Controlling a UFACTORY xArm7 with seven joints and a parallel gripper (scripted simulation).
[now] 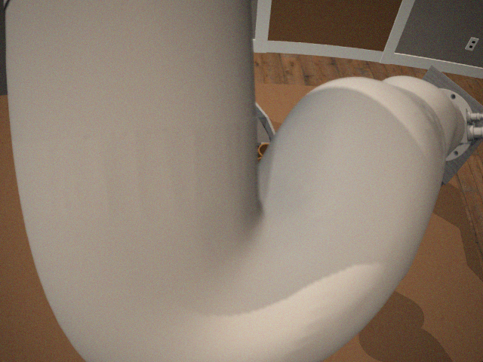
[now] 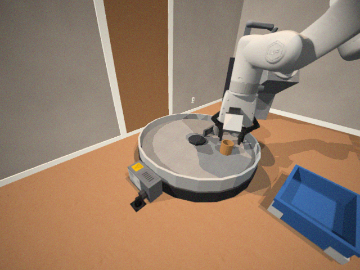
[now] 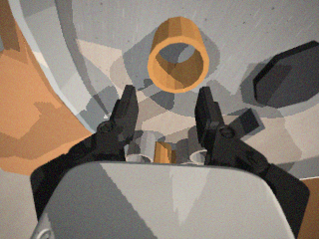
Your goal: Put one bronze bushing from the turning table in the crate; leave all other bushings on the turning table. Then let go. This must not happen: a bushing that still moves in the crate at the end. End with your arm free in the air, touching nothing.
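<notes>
The blue crate is 25 cm to the left of my hand, 9 cm behind it and 7 cm below it.
</notes>
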